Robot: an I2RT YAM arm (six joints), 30 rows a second.
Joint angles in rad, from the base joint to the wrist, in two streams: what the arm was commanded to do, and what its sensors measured. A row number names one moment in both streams.
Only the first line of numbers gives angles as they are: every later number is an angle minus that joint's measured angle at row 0.
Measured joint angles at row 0:
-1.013, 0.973, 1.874, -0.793, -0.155, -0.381
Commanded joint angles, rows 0 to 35:
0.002, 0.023, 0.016, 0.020, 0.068, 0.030
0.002, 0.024, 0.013, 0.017, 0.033, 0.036
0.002, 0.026, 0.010, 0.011, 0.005, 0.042
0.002, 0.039, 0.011, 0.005, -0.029, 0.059
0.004, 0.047, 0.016, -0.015, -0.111, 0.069
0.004, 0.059, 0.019, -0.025, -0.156, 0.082
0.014, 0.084, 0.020, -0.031, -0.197, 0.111
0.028, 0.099, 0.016, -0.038, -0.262, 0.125
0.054, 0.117, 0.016, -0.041, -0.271, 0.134
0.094, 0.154, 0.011, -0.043, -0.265, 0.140
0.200, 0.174, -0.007, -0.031, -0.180, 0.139
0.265, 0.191, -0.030, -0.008, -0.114, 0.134
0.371, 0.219, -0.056, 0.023, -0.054, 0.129
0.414, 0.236, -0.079, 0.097, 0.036, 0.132
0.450, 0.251, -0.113, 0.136, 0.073, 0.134
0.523, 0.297, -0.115, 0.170, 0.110, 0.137
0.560, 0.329, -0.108, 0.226, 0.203, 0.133
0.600, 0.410, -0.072, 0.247, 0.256, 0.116
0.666, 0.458, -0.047, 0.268, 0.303, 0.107
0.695, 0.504, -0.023, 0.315, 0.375, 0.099
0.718, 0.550, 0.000, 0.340, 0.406, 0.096
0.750, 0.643, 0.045, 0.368, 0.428, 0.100
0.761, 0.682, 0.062, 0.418, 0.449, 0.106
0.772, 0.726, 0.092, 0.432, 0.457, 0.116
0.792, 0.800, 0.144, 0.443, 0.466, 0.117
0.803, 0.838, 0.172, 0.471, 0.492, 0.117
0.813, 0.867, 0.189, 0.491, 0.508, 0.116
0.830, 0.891, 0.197, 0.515, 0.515, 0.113
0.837, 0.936, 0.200, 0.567, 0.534, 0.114
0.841, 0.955, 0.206, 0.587, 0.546, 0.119
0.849, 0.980, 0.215, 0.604, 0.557, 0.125
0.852, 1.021, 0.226, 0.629, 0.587, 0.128
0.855, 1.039, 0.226, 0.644, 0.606, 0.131
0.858, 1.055, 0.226, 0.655, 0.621, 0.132
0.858, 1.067, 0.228, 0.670, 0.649, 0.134
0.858, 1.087, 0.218, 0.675, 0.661, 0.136
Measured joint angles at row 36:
0.843, 1.076, 0.168, 0.530, 0.561, 0.109
